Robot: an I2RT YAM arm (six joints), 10 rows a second.
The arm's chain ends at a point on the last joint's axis. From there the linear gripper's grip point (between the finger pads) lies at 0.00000 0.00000 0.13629 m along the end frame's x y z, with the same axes.
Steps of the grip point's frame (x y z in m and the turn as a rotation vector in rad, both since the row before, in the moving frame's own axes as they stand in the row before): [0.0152, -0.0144, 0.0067, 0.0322, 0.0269, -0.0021]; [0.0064, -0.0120, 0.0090, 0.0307, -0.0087, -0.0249]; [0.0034, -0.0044, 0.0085, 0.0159, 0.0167, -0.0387]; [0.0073, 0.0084, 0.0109, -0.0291, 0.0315, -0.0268]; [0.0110, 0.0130, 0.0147, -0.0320, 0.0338, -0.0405]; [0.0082, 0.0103, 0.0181, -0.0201, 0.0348, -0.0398]
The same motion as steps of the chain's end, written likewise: [0.0115, -0.0100, 0.0068, 0.0322, 0.0269, -0.0021]; [0.0076, -0.0078, 0.0091, 0.0307, -0.0087, -0.0249]; [0.0012, -0.0022, 0.0085, 0.0159, 0.0167, -0.0387]; [0.0030, 0.0045, 0.0110, -0.0291, 0.0315, -0.0268]; [0.0063, 0.0087, 0.0148, -0.0320, 0.0338, -0.0405]; [0.0034, 0.0077, 0.0182, -0.0201, 0.0348, -0.0398]
